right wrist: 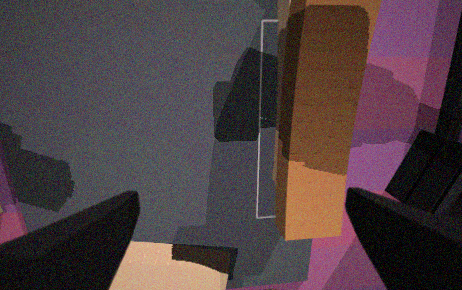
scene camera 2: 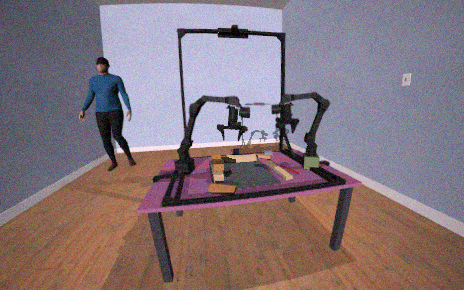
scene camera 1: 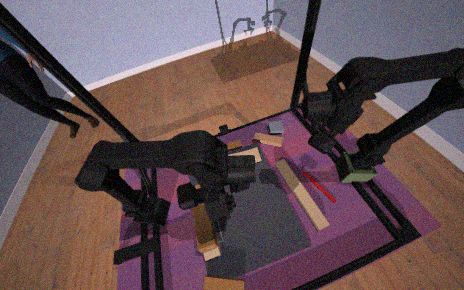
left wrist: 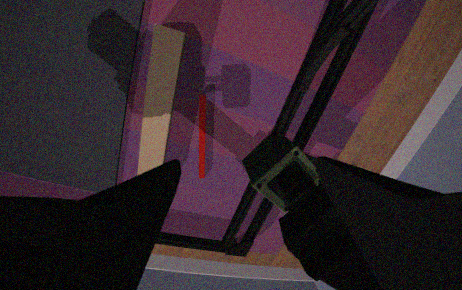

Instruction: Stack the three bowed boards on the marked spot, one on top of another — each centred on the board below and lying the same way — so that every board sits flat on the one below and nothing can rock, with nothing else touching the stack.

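Frame: origin at the left arm's base, x ahead, y right, z down, level; centimetres.
Seen in the pictures: left gripper, fingertip midpoint: (scene camera 2: 288,134) (left wrist: 248,164); right gripper, fingertip midpoint: (right wrist: 242,199) (scene camera 2: 231,141); left arm's base, link origin: (scene camera 2: 311,155) (scene camera 1: 360,162) (left wrist: 290,182); right arm's base, link origin: (scene camera 2: 184,160) (scene camera 1: 147,209).
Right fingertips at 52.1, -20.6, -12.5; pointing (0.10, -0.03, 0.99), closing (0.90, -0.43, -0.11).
Offsets run from my right fingertips to a thing's top centre, as dx, dy, dz. "*": to the spot under its first point. Level surfaces: height alone.
An orange board @[+8.6, -3.9, +10.7] (scene camera 1: 203,222) (scene camera 2: 218,167) (right wrist: 320,200) lies on a pale board @[+8.2, -6.0, +16.0] (scene camera 1: 211,253) (scene camera 2: 218,177) at the left of the dark mat. In the right wrist view it covers much of a thin white outline @[* +7.3, +2.5, +21.0] (right wrist: 259,150). A pale bowed board @[-1.1, +23.5, +15.9] (scene camera 1: 252,153) (scene camera 2: 243,158) (right wrist: 160,267) lies at the mat's back edge. My right gripper (scene camera 2: 232,137) (right wrist: 242,199) is open and empty, high above the orange board. My left gripper (scene camera 2: 290,128) (left wrist: 248,164) is open and empty, high above the table's right side. How flat the two boards rest is too small to tell.
A long pale plank @[-29.2, +10.5, +19.5] (scene camera 1: 302,195) (scene camera 2: 277,169) (left wrist: 152,140) and red stick @[-37.5, +13.5, +21.1] (scene camera 1: 318,186) (left wrist: 202,135) lie right of the mat @[dz +21.1] (scene camera 1: 260,220). An orange block @[-2.0, -25.2, +18.6] (scene camera 1: 223,285) (scene camera 2: 222,188) lies in front; a tan block @[-16.2, +37.1, +18.9] (scene camera 1: 268,139) and grey block @[-20.4, +44.7, +18.1] (scene camera 1: 275,127) lie behind.
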